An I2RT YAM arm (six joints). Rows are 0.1 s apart.
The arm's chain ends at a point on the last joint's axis. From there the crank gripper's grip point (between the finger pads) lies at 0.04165 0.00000 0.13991 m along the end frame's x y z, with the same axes.
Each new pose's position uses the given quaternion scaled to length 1; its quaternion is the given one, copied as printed.
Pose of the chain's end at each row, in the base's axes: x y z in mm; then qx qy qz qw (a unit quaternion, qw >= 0):
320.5 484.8 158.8 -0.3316 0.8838 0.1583 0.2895
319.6 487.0 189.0 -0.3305 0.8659 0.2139 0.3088
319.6 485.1 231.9 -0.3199 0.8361 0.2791 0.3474
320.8 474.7 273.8 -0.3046 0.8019 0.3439 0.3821
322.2 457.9 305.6 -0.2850 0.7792 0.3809 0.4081
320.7 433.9 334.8 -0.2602 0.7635 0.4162 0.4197
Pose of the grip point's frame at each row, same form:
351.9 530.2 23.7 -0.3316 0.8838 0.1583 0.2895
350.0 549.0 60.4 -0.3305 0.8659 0.2139 0.3088
352.8 567.3 115.9 -0.3199 0.8361 0.2791 0.3474
355.5 575.0 173.6 -0.3046 0.8019 0.3439 0.3821
359.8 567.9 217.4 -0.2850 0.7792 0.3809 0.4081
358.7 551.4 256.9 -0.2602 0.7635 0.4162 0.4197

